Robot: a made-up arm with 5 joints.
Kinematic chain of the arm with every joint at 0, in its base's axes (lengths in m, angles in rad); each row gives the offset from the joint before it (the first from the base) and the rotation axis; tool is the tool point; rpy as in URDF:
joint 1: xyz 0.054 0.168 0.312 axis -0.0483 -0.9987 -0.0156
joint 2: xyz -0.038 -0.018 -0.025 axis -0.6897 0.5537 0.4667
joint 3: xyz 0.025 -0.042 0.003 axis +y
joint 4: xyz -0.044 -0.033 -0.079 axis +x
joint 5: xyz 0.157 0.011 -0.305 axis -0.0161 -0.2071 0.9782
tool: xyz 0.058 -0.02 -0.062 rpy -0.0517 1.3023 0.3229
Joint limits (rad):
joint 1: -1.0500..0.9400
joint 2: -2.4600..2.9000
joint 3: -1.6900..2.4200
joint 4: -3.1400..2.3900
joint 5: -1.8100..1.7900
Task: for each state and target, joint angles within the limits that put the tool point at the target. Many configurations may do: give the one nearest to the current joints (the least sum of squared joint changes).
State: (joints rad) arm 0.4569 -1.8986 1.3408 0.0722 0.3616
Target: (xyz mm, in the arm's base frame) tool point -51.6 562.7 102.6
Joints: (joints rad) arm 0.2410 -1.7059 1.7943 0.0135 0.3193
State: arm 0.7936 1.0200 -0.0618 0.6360 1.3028
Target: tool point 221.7 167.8 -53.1
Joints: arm 0.8564 1.1683 0.0733 1.0545 1.5234
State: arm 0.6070 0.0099 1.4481 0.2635 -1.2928
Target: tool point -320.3 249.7 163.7
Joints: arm 0.3709 0.5172 1.7007 0.8453 -1.6930
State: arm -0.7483 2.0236 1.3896 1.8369 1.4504
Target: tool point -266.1 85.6 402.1
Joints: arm -1.0500 1.6180 1.7275 1.8043 1.7900
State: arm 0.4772 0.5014 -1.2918 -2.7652 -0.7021
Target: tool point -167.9 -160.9 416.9
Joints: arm 0.5090 0.1946 -1.4393 -2.2937 -0.7919
